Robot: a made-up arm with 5 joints. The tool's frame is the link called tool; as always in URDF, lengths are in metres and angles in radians. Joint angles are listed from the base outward. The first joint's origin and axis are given. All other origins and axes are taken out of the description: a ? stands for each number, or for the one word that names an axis. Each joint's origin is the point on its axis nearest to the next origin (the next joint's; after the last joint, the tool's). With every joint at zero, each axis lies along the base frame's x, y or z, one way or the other. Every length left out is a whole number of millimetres.
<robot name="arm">
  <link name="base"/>
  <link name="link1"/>
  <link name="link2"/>
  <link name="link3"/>
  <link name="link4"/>
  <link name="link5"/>
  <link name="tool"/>
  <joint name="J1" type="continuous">
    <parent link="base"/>
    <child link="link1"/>
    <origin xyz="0.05 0 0.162" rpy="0 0 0"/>
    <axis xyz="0 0 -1"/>
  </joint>
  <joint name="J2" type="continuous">
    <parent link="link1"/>
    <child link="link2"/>
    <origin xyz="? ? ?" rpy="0 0 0"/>
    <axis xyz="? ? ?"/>
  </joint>
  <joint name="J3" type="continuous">
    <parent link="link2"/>
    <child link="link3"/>
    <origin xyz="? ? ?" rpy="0 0 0"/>
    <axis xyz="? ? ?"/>
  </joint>
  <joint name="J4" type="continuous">
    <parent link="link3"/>
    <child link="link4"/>
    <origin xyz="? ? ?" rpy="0 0 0"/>
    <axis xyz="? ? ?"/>
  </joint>
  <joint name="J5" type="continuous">
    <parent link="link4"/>
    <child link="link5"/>
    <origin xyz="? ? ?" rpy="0 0 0"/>
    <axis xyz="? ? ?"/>
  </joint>
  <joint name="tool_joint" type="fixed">
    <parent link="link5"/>
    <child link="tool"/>
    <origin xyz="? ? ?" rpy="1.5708 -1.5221 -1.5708"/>
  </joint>
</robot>
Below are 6 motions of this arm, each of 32 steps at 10 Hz.
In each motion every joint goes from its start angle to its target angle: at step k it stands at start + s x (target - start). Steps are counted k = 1, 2, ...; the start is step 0. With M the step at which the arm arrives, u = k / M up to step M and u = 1 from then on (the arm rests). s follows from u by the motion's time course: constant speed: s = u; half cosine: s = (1 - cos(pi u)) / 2; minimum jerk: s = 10 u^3 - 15 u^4 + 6 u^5.
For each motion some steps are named. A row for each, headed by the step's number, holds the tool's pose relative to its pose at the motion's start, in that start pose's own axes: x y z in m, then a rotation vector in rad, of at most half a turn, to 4 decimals.
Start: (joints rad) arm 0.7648 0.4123 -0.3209 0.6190 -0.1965
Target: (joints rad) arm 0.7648 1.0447 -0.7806 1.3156 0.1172
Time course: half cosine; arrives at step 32
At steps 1, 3, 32:
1: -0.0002 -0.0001 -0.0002 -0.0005 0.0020 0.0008
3: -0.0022 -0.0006 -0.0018 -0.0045 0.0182 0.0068
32: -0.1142 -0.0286 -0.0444 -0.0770 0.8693 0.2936

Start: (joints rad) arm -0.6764 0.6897 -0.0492 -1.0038 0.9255
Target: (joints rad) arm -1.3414 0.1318 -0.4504 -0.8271 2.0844
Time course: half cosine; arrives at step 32
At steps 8, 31, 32:
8: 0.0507 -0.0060 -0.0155 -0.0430 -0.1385 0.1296
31: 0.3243 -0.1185 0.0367 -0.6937 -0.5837 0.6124
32: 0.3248 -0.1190 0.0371 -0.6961 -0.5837 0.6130

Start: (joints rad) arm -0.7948 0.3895 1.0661 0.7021 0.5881
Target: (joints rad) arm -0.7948 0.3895 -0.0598 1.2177 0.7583
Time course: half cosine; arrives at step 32
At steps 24, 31, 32:
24: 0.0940 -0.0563 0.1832 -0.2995 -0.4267 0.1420
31: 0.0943 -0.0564 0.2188 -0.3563 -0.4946 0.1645
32: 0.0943 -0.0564 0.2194 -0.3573 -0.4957 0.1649

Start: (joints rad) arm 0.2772 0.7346 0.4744 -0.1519 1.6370
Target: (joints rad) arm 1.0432 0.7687 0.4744 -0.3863 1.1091
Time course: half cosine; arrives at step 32
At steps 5, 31, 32:
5: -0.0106 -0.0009 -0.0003 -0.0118 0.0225 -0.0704
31: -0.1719 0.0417 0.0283 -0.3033 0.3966 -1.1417
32: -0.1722 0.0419 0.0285 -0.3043 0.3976 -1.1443

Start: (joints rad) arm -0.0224 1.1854 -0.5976 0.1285 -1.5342
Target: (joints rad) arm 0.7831 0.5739 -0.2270 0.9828 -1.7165
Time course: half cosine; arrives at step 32
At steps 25, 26, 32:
25: 0.2119 -0.0295 0.1258 -0.4856 -0.4483 -0.7591
26: 0.2161 -0.0321 0.1321 -0.4996 -0.4593 -0.7880
32: 0.2272 -0.0397 0.1507 -0.5390 -0.4892 -0.8722

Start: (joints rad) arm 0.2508 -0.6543 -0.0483 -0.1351 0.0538
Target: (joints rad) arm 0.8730 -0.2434 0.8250 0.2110 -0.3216
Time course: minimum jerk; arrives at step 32
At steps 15, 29, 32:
15: -0.1691 -0.0787 0.0535 -0.3039 0.6932 -0.0287
29: -0.2637 -0.1533 0.2514 -0.9624 1.4179 -0.2577
32: -0.2640 -0.1535 0.2543 -0.9724 1.4259 -0.2621

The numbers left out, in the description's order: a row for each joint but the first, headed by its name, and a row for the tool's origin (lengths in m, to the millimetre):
J2: xyz 0.026 0.013 0, axis 0 1 0
J3: xyz 0.024 0 0.097, axis 0 1 0
J4: xyz 0.196 0 0.008, axis 0 1 0
J5: xyz 0.096 0 0, axis -1 0 0
tool: xyz 0 0 0

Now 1 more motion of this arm.
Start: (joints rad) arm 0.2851 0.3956 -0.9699 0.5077 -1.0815
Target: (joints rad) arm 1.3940 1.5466 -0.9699 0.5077 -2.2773
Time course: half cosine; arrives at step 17
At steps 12, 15, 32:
12: 0.1302 -0.4192 0.1163 -0.8804 -0.9391 -1.1840
15: 0.1169 -0.4779 0.1908 -0.9464 -1.2398 -1.4631
32: 0.1116 -0.4878 0.2063 -0.9540 -1.3048 -1.5202

